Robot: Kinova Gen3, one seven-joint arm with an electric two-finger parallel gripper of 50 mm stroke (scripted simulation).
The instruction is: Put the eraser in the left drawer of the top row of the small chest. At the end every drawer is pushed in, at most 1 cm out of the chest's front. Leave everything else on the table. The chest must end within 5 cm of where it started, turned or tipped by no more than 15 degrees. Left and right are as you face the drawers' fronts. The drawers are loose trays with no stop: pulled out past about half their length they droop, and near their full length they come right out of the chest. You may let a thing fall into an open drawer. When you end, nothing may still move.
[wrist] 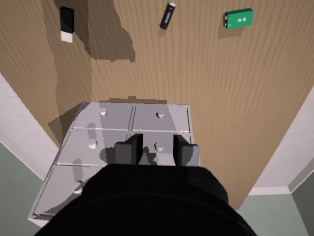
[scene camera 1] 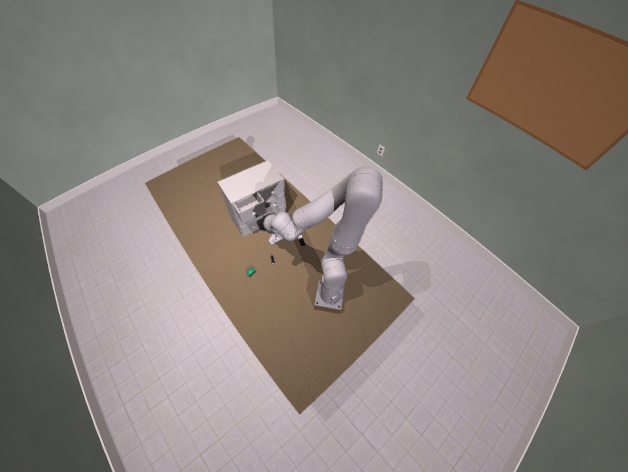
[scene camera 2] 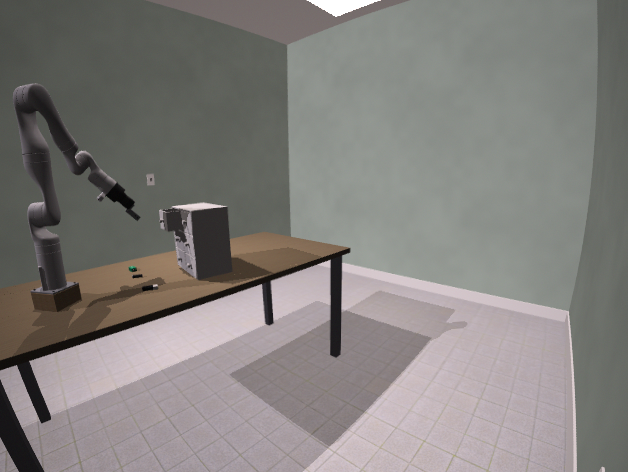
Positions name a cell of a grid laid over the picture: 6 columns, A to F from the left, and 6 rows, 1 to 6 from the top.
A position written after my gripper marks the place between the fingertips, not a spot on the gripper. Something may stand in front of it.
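Note:
My gripper (wrist: D4) is in the scene, and so is a white chest (scene camera 1: C3). I can also see a drawer (wrist: C3) and a drawer (wrist: C4), along with a drawer (wrist: B4) and a drawer (wrist: B5).

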